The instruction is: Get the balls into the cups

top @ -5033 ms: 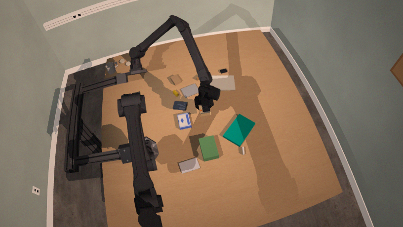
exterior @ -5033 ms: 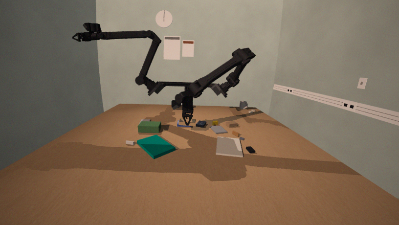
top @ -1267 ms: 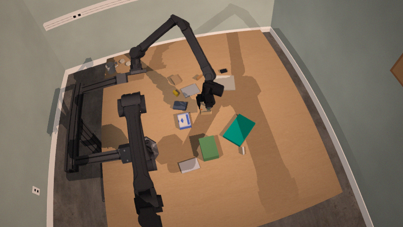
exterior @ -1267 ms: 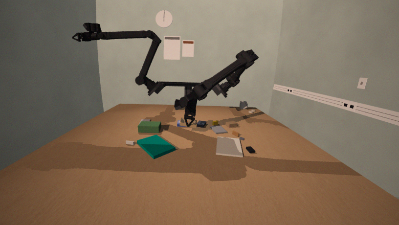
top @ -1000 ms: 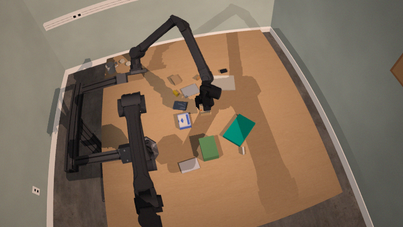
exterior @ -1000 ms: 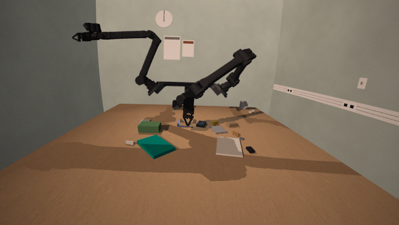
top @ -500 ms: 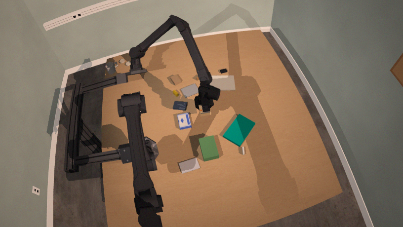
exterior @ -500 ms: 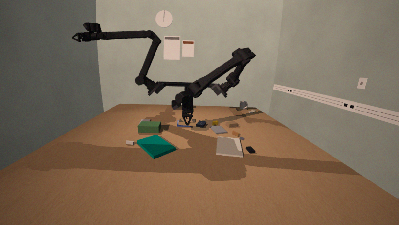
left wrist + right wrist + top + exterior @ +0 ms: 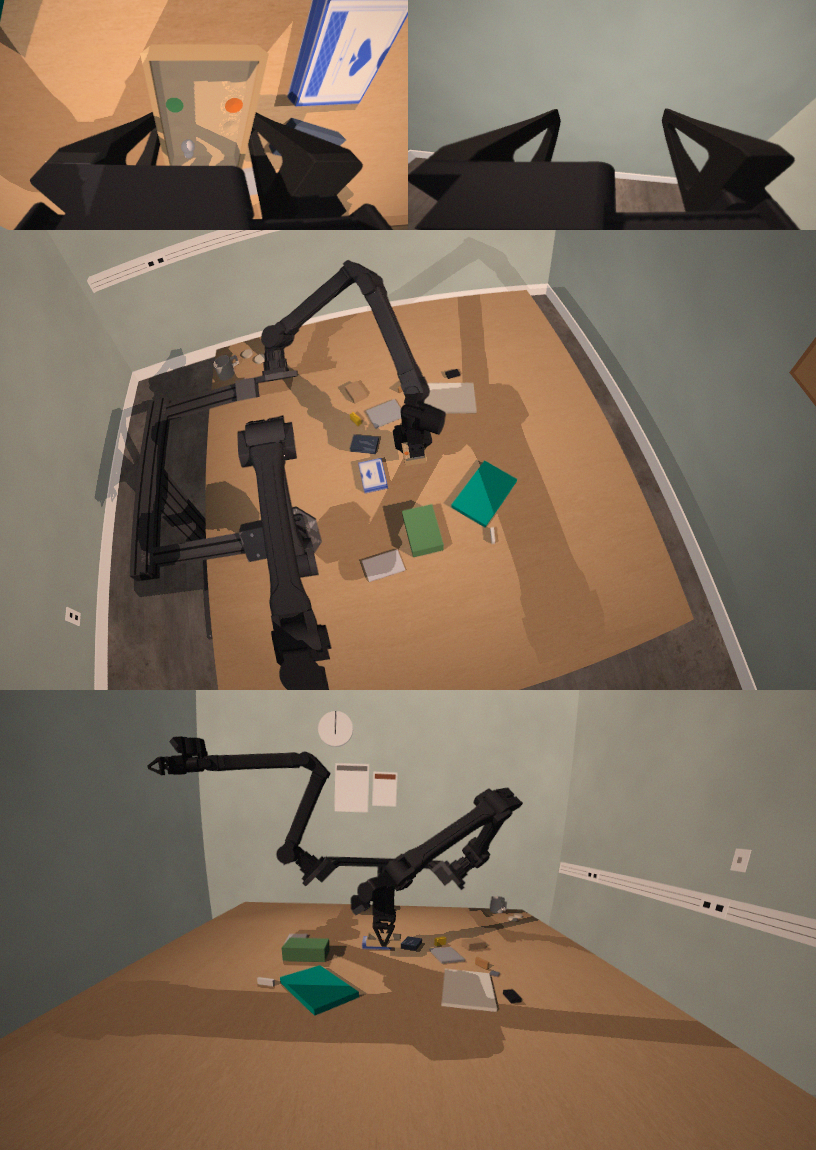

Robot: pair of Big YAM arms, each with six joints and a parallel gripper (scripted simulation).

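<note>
The covered wooden puzzle is 1 cm below my left hand. Round my left hand: grey pad 22 cm to the left, 7 cm below, 5 cm behind; blue-and-white box 14 cm behind, 7 cm below, 2 cm to the right; navy block 15 cm behind, 11 cm to the left, 7 cm below.
</note>
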